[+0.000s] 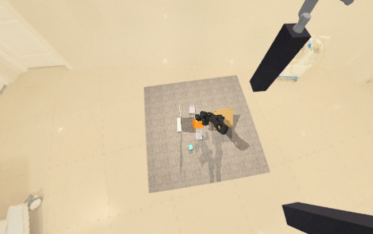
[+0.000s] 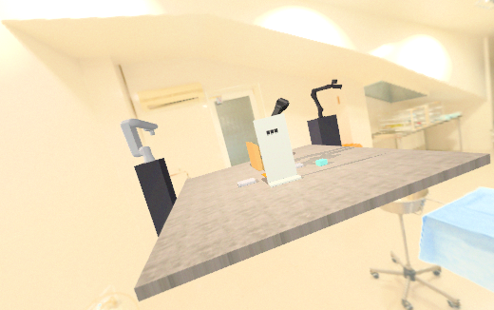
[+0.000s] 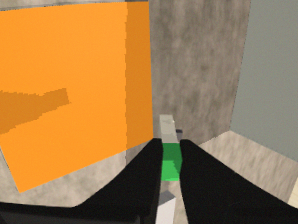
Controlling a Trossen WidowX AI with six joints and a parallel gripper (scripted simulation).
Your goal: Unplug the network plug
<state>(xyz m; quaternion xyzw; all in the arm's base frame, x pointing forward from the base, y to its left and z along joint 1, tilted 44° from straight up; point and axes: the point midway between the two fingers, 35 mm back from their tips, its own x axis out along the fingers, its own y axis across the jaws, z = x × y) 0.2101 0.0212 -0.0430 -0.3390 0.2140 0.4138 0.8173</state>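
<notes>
The orange marked square is 8 cm below my gripper tip and 1 cm behind it. Round my gripper tip: network plug (right at my gripper tip); teal block (28 cm to the left, 12 cm ahead, 7 cm below); grey panel (19 cm ahead, 8 cm above).
</notes>
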